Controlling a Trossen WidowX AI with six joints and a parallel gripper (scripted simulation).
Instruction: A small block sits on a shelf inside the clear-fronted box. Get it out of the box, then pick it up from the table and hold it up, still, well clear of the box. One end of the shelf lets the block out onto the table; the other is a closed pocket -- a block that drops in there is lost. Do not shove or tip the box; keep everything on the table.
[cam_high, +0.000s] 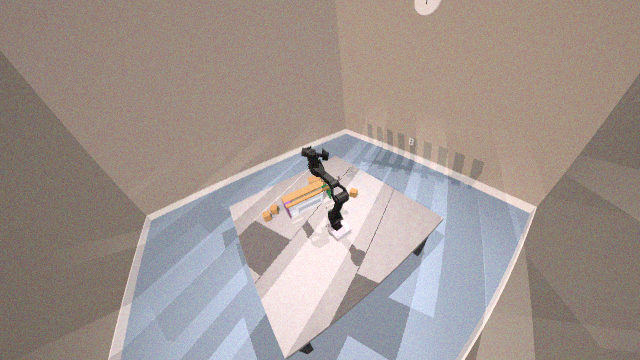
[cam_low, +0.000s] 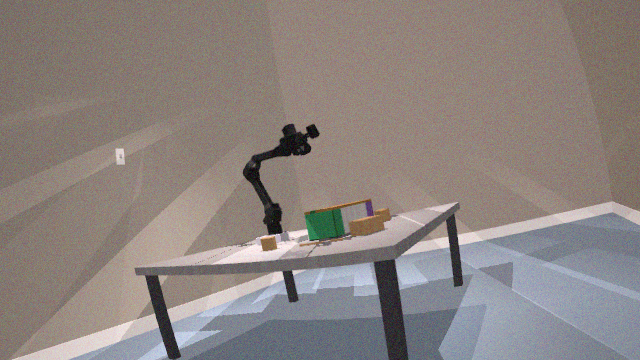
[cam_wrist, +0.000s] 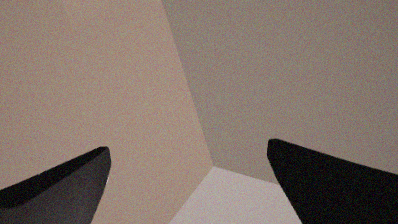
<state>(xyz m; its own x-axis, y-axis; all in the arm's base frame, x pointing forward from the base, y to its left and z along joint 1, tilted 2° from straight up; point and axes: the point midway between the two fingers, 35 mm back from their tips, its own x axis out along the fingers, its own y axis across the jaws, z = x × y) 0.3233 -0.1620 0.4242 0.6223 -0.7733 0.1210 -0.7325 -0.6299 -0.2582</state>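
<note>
Now: the box 42 cm below my gripper tip, 17 cm to the left of it and 1 cm ahead of it.
</note>
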